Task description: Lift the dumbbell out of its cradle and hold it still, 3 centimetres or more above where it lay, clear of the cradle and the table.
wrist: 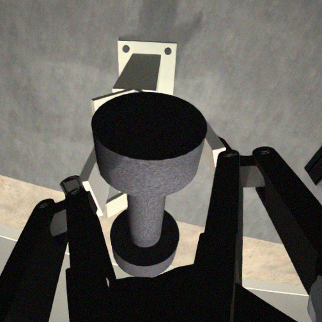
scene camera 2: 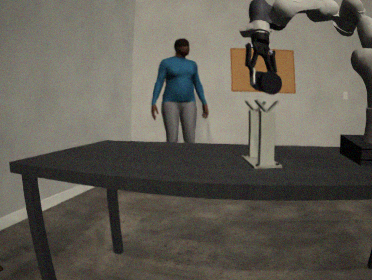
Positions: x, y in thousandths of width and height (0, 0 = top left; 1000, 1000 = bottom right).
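Observation:
Gripper (scene camera 2: 703, 309), also (wrist: 474, 449). Dark dumbbell (wrist: 461, 449). Pale cradle (wrist: 446, 203).

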